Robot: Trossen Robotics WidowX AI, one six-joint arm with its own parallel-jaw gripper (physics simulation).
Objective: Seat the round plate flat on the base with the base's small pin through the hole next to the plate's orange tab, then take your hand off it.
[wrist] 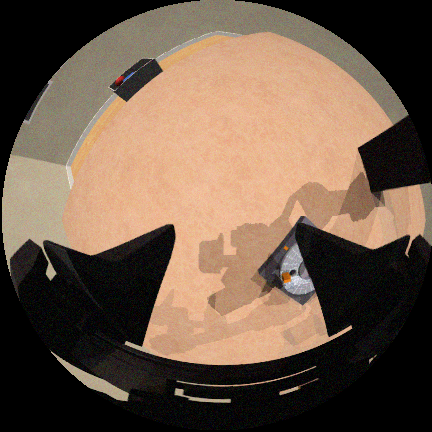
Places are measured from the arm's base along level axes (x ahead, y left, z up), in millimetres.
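Pixels of known places: gripper, fingertip midpoint: (pixel 237 230).
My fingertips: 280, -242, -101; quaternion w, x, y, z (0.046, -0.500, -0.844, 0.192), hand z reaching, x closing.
Ahead of a thing's pixels: the offset from my fingertips to its top centre, as dx, dy, dz. "spot": to the spot under its first point. Level surfaces: height alone.
The round plate @[+10, +146, -120] (pixel 298 287) is light grey with an orange tab @[+41, +111, -120] (pixel 286 277) on its left side and a dark hole @[spot: +29, +127, -141] (pixel 293 272) next to the tab. It lies over the dark grey square base @[+10, +145, -134] (pixel 271 265), right of the view's centre. A small orange mark @[spot: +2, +91, -147] (pixel 286 248) shows on the base. The right finger hides the right part of both. The small pin cannot be made out, and I cannot tell whether the plate is flat. My gripper (pixel 237 230) is open and empty, above the table, with the plate and base partly behind its right finger.
A black open box (pixel 139 81) with red and blue things in it stands at the upper left, by the table's edge. A large black block-like object (pixel 395 157) reaches in from the right. Shadows fall across the pinkish table top @[dz -173] (pixel 225 125) around the base.
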